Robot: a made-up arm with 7 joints.
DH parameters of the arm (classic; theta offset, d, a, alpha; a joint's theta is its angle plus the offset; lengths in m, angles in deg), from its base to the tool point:
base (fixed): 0 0 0 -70
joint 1: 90 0 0 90
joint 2: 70 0 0 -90
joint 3: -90 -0.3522 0.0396 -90
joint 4: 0 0 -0.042 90
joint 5: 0 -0.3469 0 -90
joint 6: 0 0 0 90
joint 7: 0 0 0 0
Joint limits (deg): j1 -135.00..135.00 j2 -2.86..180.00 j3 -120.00..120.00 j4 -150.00..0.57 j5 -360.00..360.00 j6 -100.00..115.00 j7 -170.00..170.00
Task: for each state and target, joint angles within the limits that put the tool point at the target. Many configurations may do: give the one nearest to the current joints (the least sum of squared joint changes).
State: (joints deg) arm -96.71 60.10 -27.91 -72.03 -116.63 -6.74 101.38
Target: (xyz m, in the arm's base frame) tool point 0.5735 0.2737 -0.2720
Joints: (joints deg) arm -45.49 45.71 -41.57 -35.05 -116.63 -6.74 101.38
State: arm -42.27 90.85 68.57 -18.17 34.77 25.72 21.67
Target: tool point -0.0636 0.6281 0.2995
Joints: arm -51.91 104.27 85.28 -27.12 34.77 25.72 21.67
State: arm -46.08 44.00 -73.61 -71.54 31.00 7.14 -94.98
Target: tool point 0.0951 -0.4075 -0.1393
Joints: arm -60.25 -2.86 -81.53 -115.72 31.00 7.14 -94.98
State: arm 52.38 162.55 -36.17 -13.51 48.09 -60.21 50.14
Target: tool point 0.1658 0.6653 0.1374
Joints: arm 77.22 128.65 -31.83 -26.39 48.09 -60.21 50.14
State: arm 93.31 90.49 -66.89 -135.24 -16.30 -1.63 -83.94
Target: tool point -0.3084 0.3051 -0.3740
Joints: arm 59.47 72.64 -51.70 -84.39 -16.30 -1.63 -83.94
